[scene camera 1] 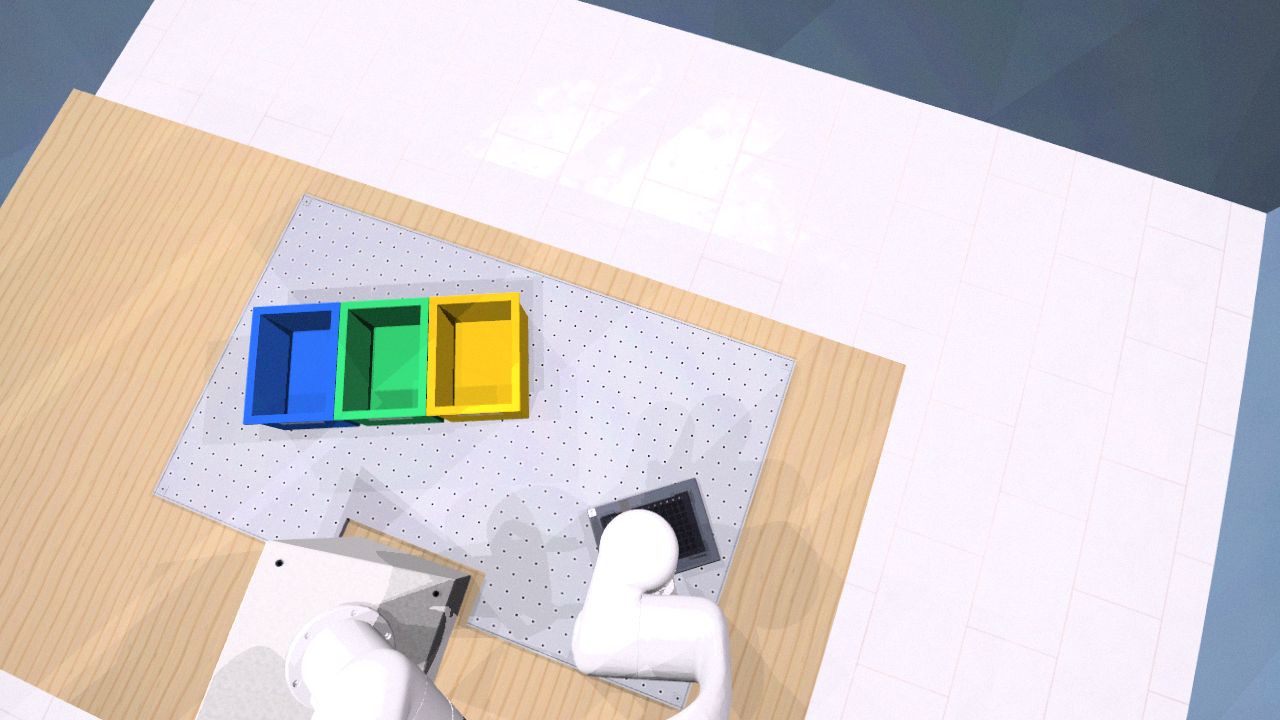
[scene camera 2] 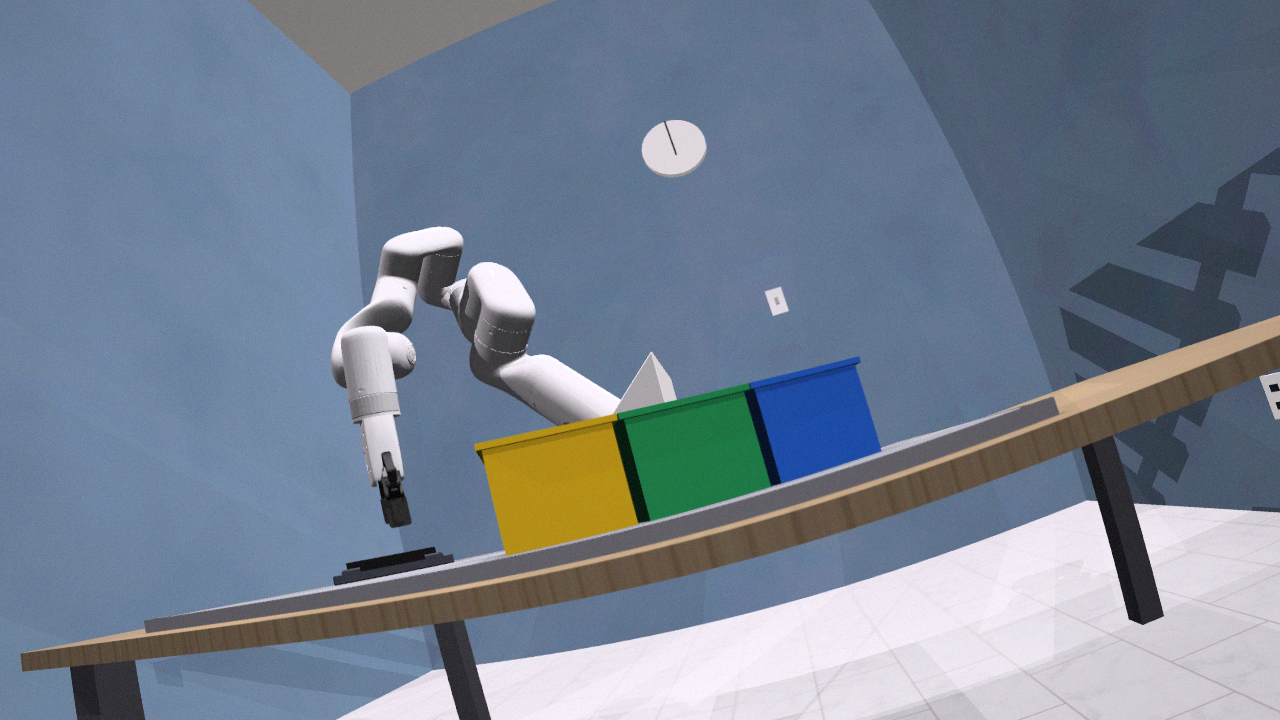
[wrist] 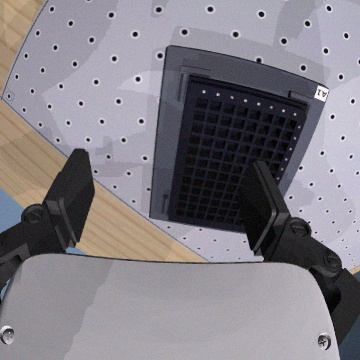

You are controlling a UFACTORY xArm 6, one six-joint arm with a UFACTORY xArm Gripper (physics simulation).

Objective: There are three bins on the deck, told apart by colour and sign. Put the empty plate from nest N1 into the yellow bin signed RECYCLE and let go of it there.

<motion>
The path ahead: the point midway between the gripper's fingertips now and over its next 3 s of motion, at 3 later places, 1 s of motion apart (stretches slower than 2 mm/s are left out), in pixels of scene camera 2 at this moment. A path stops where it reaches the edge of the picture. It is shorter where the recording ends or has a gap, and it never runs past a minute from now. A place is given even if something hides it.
The gripper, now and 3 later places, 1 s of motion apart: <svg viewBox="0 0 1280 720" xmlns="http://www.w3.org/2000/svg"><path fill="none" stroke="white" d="M398 524L396 513L395 540L395 552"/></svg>
</motion>
